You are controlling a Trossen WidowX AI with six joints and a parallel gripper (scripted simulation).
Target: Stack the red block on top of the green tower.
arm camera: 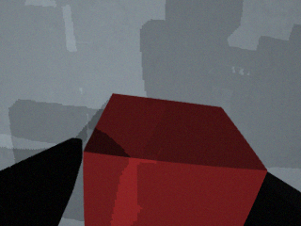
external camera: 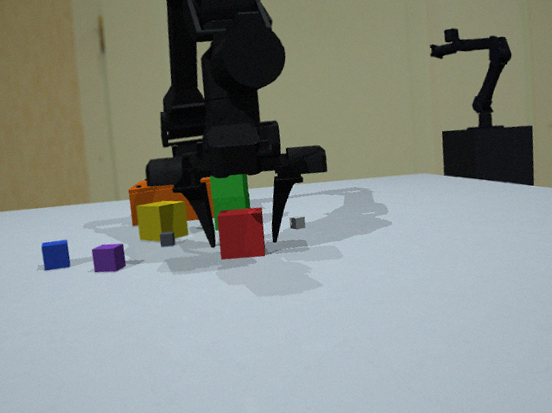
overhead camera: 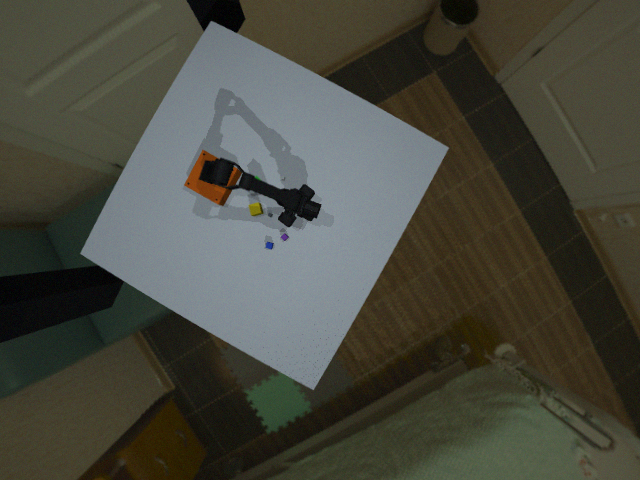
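Now: gripper tip 100 mm past the small grey cube and 90 mm to the left of it. Also, from my gripper tip: purple cube (140 mm to the right, 10 mm ahead); yellow cube (160 mm behind, 100 mm to the right, 10 mm above); red block (10 mm above).
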